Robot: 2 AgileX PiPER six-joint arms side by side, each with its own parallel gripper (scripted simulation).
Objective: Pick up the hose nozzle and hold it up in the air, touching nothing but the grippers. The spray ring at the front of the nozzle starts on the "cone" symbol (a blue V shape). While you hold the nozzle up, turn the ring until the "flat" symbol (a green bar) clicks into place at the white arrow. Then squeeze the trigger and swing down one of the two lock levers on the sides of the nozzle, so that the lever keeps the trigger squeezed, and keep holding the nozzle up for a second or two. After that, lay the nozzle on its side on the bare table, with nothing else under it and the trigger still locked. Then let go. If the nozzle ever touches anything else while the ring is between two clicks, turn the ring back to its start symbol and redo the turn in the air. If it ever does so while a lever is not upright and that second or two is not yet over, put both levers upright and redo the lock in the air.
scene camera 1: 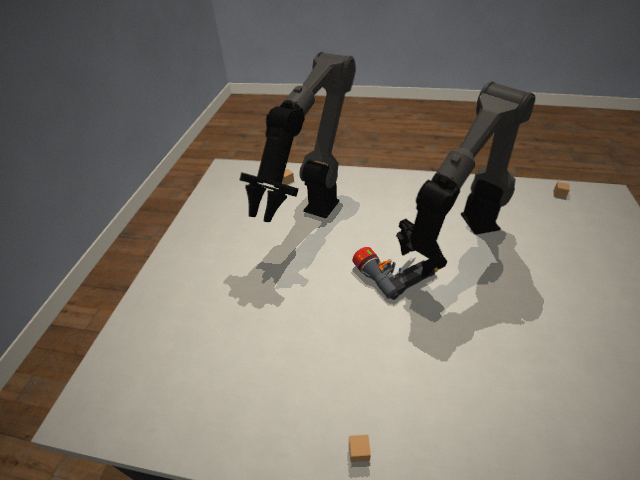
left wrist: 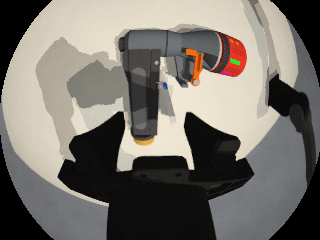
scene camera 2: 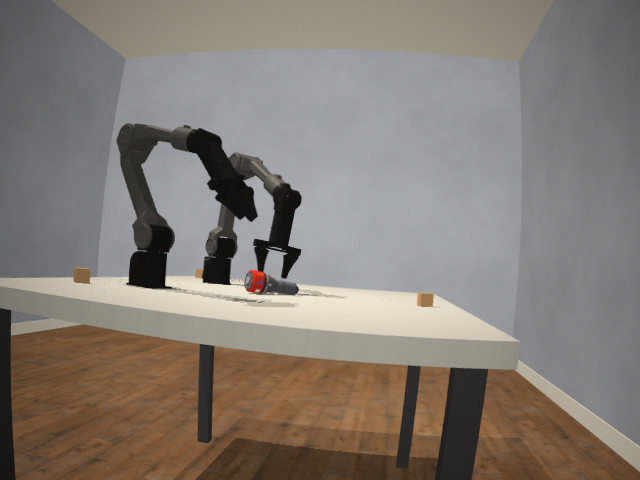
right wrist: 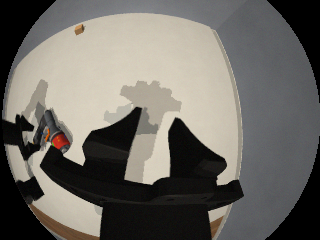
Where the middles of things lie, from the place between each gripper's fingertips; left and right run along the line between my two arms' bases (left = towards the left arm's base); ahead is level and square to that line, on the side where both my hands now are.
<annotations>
My left gripper [scene camera 1: 414,264] is now 12 cm to the left of the red spray ring [left wrist: 234,57], 2 cm above it and 1 cm past it.
My right hand [scene camera 1: 259,219] is 50 mm past the red spray ring, 240 mm to the right of it and 150 mm above it.
</annotations>
